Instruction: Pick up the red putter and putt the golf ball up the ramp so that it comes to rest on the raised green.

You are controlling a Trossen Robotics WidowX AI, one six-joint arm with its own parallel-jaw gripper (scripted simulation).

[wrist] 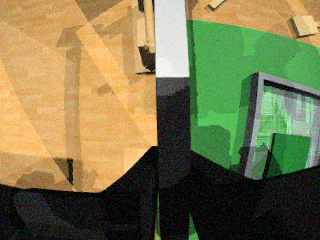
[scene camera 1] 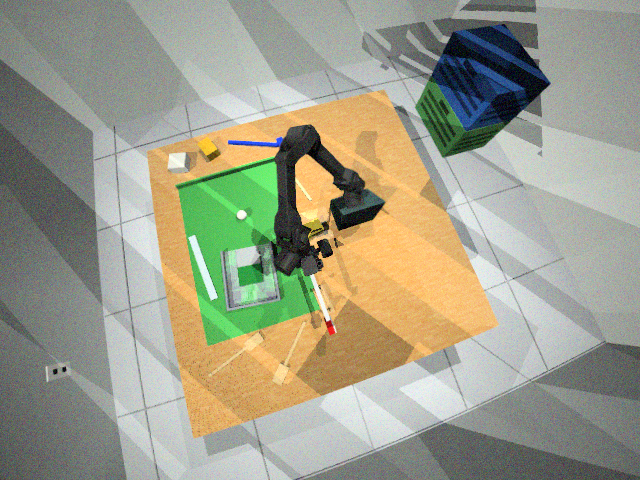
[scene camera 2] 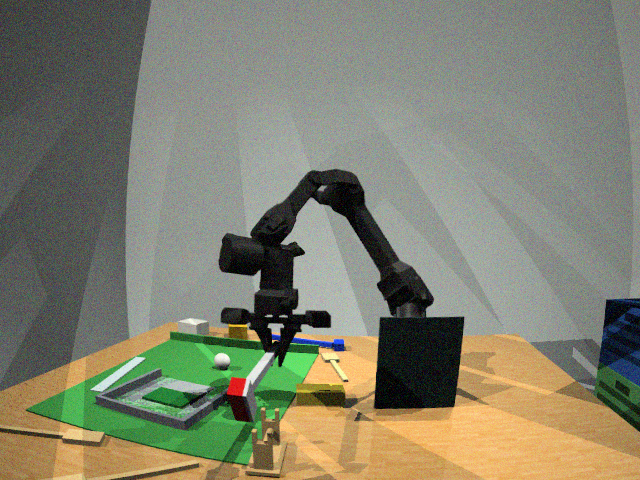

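A red putter is carried by the gripper (scene camera 2: 275, 366).
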